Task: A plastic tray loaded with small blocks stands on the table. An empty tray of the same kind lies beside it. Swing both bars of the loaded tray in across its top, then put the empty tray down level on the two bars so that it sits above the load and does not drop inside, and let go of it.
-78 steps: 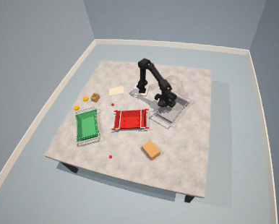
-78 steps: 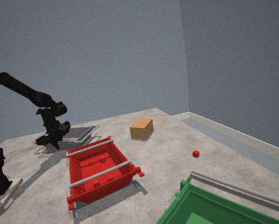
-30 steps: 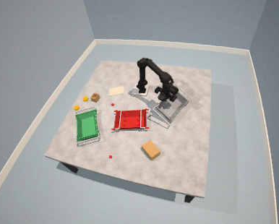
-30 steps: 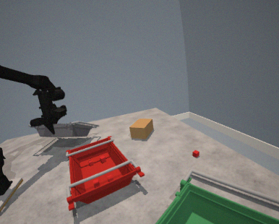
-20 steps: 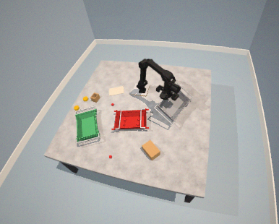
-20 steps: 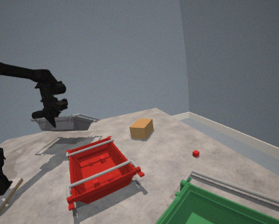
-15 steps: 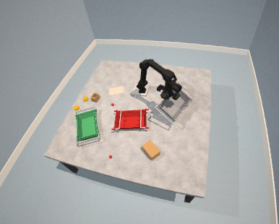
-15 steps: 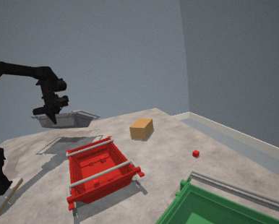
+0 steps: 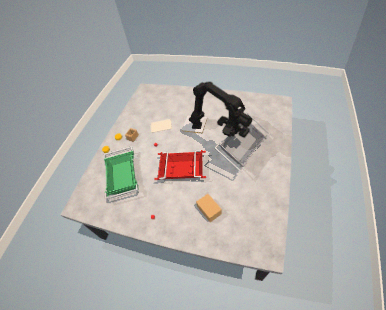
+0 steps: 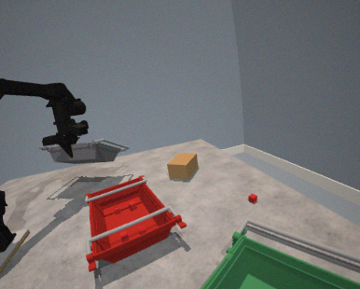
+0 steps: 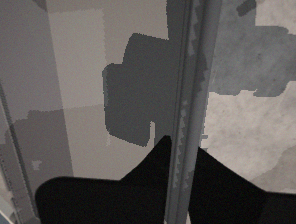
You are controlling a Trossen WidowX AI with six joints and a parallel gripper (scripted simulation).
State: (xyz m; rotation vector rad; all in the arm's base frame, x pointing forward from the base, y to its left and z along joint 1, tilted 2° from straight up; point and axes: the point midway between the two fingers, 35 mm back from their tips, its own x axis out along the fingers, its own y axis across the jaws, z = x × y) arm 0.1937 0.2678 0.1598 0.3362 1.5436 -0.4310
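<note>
Now: the grey tray 4 cm ahead of my gripper tip and 7 cm to the left of it. Also, from my gripper tip: cream card 18 cm behind, 53 cm to the right, 14 cm below.
</note>
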